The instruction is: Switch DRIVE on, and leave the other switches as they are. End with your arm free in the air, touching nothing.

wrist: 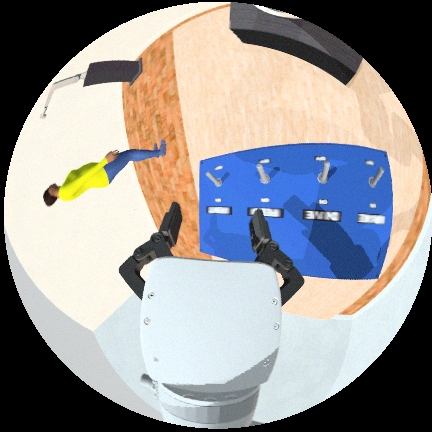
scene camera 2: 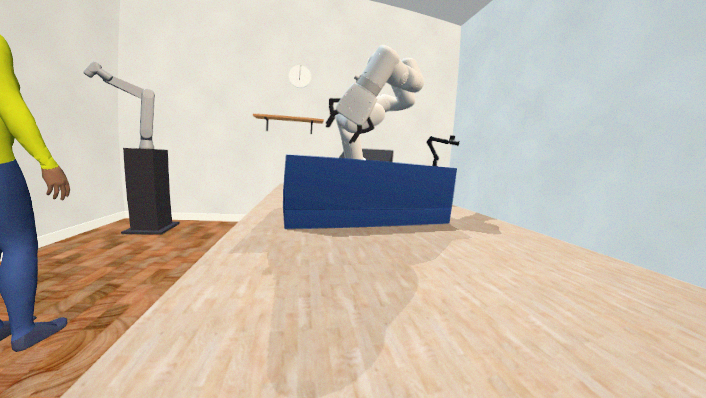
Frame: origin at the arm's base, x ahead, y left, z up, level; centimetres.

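Seen in the pictures: gripper, fingertip midpoint: [wrist: 216, 212] [scene camera 2: 338, 135].
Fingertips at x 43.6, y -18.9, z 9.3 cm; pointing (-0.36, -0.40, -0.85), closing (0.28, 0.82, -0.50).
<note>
A point is followed by its place in that frame.
The blue switch panel [scene camera 2: 370, 192] @[x 62.1, y -13.3, z -6.7 cm] [wrist: 292, 175] @[x 43.0, y -10.9, z -7.2 cm] stands on the table; its switches do not show in the scene view. In the wrist view, the DRIVE lever [wrist: 324, 171] @[x 41.4, y -5.1, z -4.3 cm] leans to the OFF side, away from the DRIVE plate [wrist: 322, 215] @[x 49.7, y -4.4, z -3.9 cm]. The lever at the VENT end [wrist: 214, 177] @[x 42.6, y -28.2, z -5.1 cm], the FEED lever [wrist: 263, 173] @[x 42.2, y -16.4, z -4.7 cm] and the BRAKE lever [wrist: 376, 177] @[x 41.1, y 6.8, z -4.8 cm] also lean to their OFF side. My gripper [scene camera 2: 340, 133] @[x 43.6, y -18.9, z 9.3 cm] [wrist: 216, 212] @[x 43.6, y -18.9, z 9.3 cm] is open and empty, in the air above the panel, touching nothing. One finger partly covers the FEED plate [wrist: 274, 212] @[x 50.1, y -14.2, z -4.0 cm].
A dark block [wrist: 295, 47] stands beyond the panel on the table [scene camera 2: 450, 300] @[x 95.0, y -13.1, z -16.2 cm] [wrist: 250, 100] @[x 23.5, y -19.6, z -16.2 cm]. A small black arm [scene camera 2: 433, 150] shows behind the panel. A person [scene camera 2: 15, 200] [wrist: 85, 180] stands beside the table. Another arm [scene camera 2: 146, 115] stands on a dark pedestal [scene camera 2: 147, 190].
</note>
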